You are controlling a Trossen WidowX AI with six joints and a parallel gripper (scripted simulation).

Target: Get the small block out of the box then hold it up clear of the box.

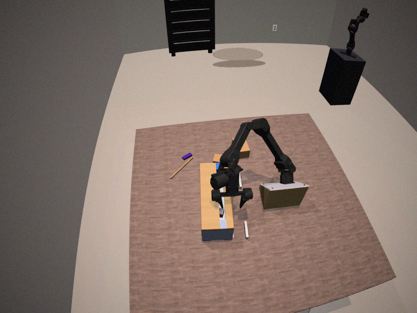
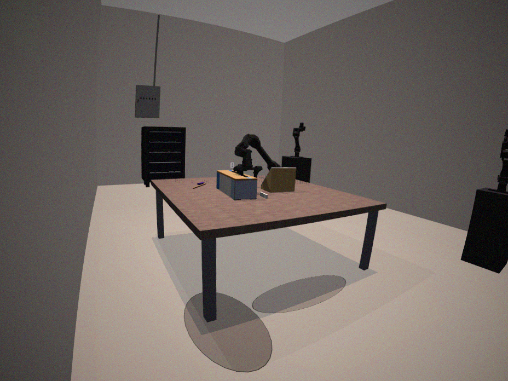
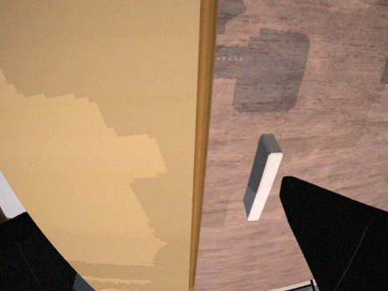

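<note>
Now: the grey block 6 cm ahead of my gripper tip and 1 cm to the left of it. Also, from my gripper tip: long box 7 cm to the right, 3 cm below, 3 cm ahead; thin wooden stick 36 cm to the right, 21 cm ahead, 8 cm below; small tan cube 35 cm to the right, 6 cm below.
</note>
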